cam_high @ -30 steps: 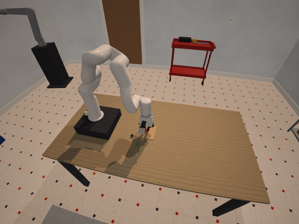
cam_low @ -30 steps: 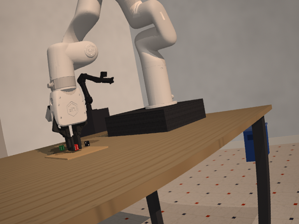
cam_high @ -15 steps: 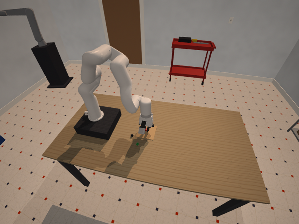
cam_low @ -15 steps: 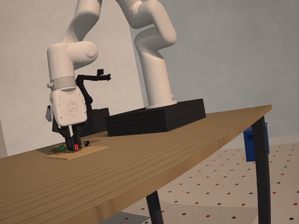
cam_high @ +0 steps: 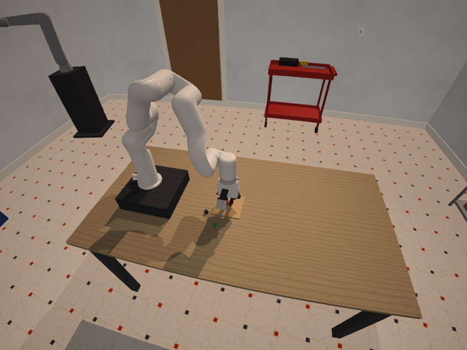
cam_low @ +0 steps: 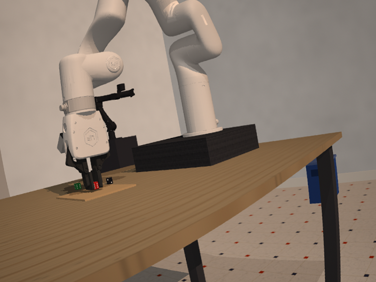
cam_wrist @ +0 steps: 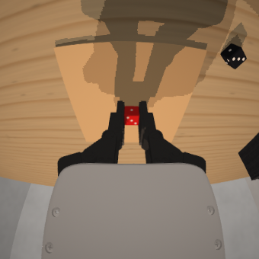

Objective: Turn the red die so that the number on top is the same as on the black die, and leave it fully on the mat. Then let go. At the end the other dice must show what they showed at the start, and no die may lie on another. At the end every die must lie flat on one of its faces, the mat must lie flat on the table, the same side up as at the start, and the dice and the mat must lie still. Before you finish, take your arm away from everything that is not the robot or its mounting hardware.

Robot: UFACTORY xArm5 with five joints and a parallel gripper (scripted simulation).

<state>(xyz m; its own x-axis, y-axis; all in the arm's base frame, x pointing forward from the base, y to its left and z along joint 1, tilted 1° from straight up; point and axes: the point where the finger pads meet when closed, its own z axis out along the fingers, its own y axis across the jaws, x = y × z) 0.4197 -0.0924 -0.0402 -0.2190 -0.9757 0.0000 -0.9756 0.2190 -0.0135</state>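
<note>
My hand is 1 cm above the red die. Also, from my hand: black die: 11 cm behind, 5 cm to the right, 2 cm below; then green die: 6 cm behind, 13 cm to the right, 2 cm below; then tan mat: 3 cm below.
</note>
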